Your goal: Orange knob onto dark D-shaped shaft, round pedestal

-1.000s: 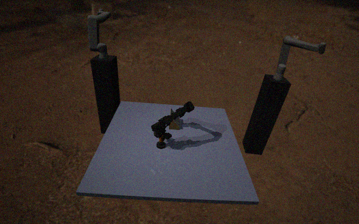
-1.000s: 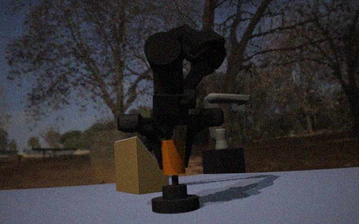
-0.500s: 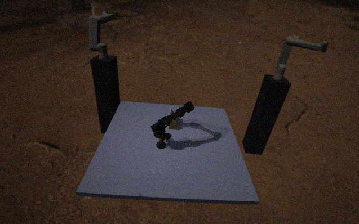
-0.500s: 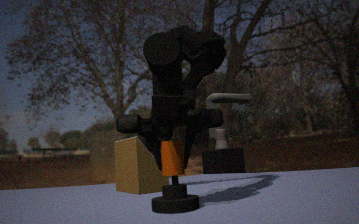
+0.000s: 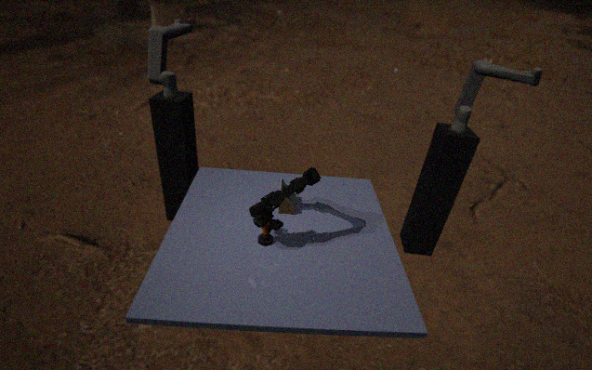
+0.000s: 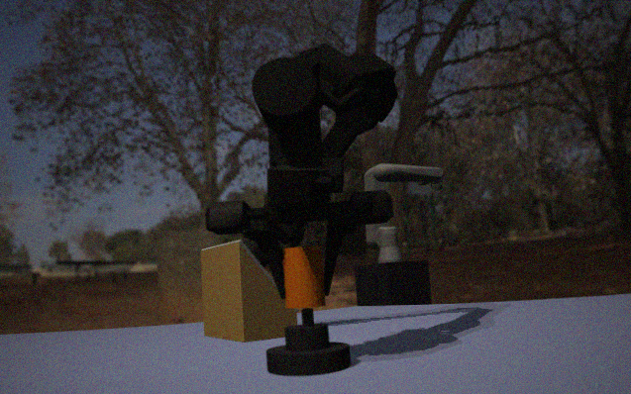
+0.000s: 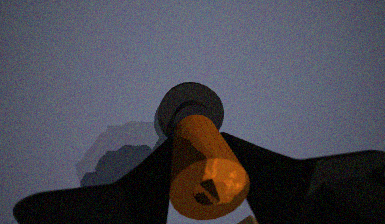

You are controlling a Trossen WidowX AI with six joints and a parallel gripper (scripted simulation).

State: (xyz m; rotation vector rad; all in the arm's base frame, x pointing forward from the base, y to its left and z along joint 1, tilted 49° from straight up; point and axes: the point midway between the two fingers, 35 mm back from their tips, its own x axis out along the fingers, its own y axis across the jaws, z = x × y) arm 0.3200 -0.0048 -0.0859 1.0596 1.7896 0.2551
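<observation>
The orange knob lies 2 cm above my gripper tip. Also, from my gripper tip: pedestal 4 cm below.
</observation>
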